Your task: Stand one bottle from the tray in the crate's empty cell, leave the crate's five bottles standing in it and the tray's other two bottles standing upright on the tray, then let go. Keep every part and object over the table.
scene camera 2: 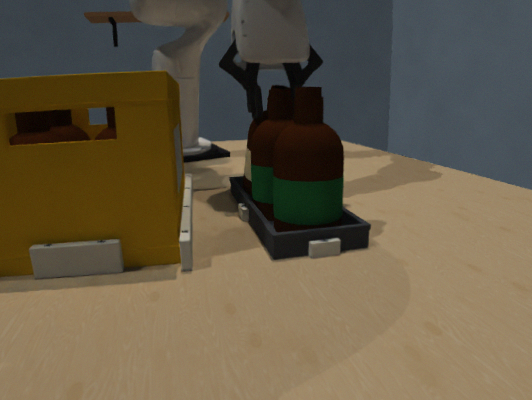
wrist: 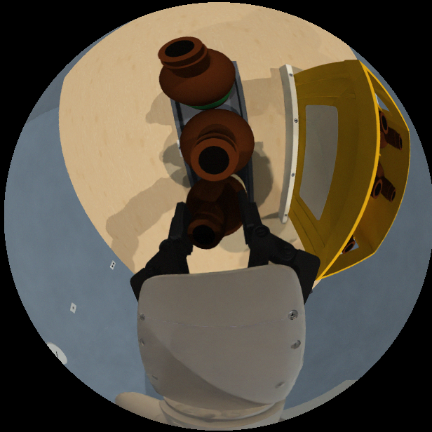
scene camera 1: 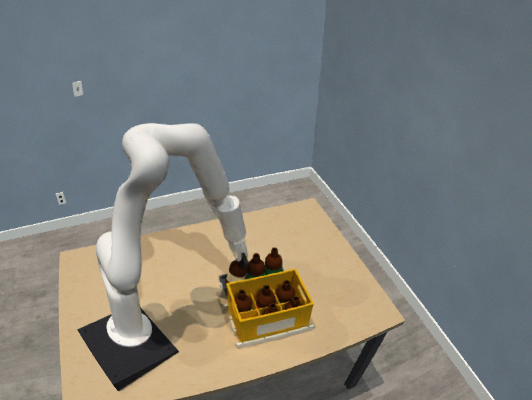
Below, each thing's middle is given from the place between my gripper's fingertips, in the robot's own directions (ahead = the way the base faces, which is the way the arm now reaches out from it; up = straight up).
My hand is 130 mm to the left of the pale strip (scene camera 2: 185, 239), 110 mm above it and 10 mm short of it.
